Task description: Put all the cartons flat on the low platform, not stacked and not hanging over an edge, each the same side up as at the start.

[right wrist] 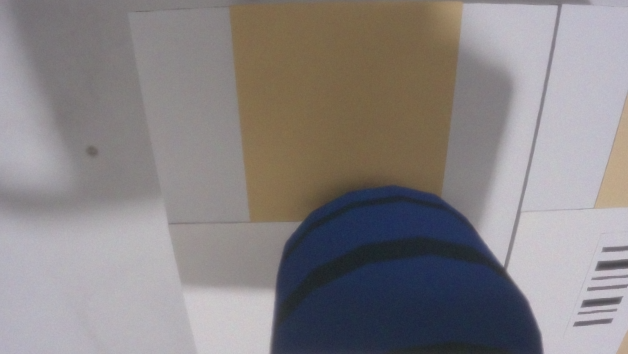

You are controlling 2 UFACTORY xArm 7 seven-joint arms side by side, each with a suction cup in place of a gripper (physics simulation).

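Frame: origin at the left arm's base, x ahead, y left, z up, level; centimetres.
Seen in the pictures: right hand, tool point: (pixel 380 278).
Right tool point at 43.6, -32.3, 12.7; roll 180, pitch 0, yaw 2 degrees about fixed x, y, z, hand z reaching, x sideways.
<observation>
Offsets run from my right tool point to a thing's top centre, as dx, dy, dz. "spot": to the spot under its first point. Level surfaces: height alone.
A carton @(-0.3, -1.6, -2.2) (pixel 345 100) with a white top, a broad tan band and a pale label @(-2.1, -4.2, -2.2) (pixel 225 255) fills the middle of the right wrist view. A second carton @(spot: +4.5, +3.0, -2.3) (pixel 565 125) lies right beside it across a thin dark gap, with a barcode label and part of a tan band at the right edge. My right gripper (pixel 390 197), a blue suction cup with dark rings, is over the first carton, at the lower end of the visible tan band. Its cup face is hidden, so contact and grip cannot be told. My left gripper does not show.
A pale, flat surface @(dz -12.7) (pixel 75 260) with a small dark spot @(spot: -13.0, -2.9, -12.7) (pixel 91 150) lies left of the first carton. Whether it is the platform or the table cannot be told. Soft shadows fall over this surface and the first carton.
</observation>
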